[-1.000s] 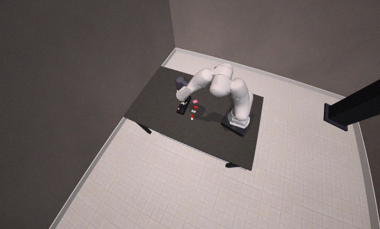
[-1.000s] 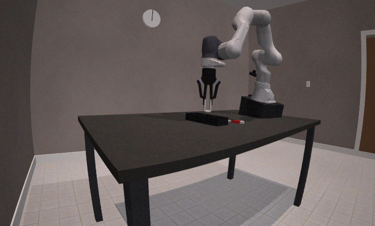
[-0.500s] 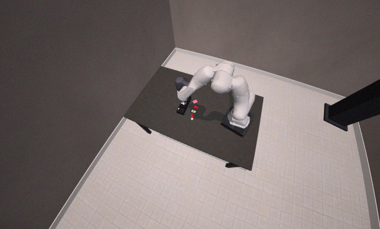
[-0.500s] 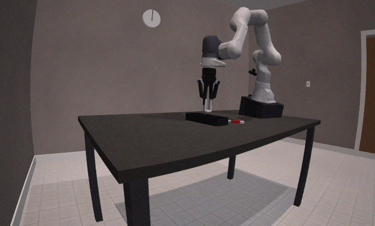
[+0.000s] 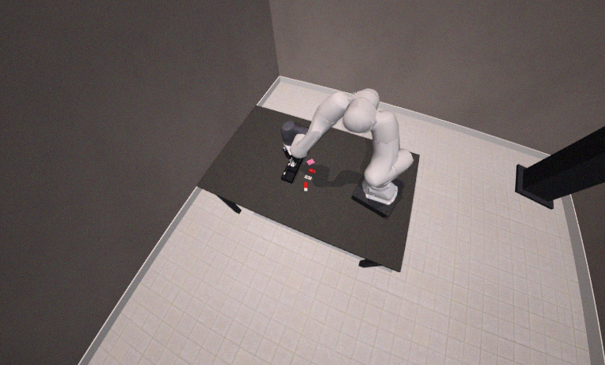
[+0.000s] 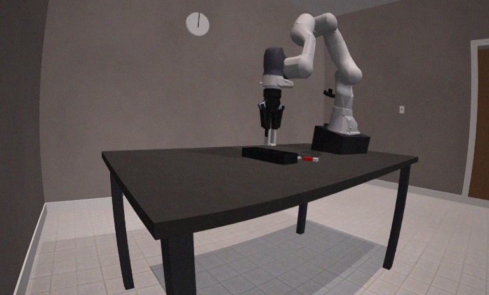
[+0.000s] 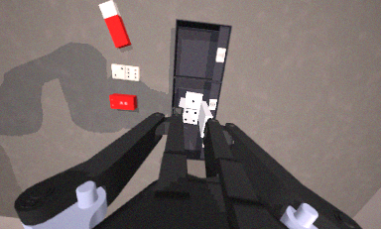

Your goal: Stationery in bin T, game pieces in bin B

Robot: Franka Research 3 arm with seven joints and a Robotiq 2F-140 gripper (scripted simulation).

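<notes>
Now: hand 10 mm short of the black bin row and 80 mm above it. Also, from my hand: red-and-white eraser: 160 mm behind, 90 mm to the left, 90 mm below; then pink block: 80 mm behind, 110 mm to the right, 90 mm below.
</notes>
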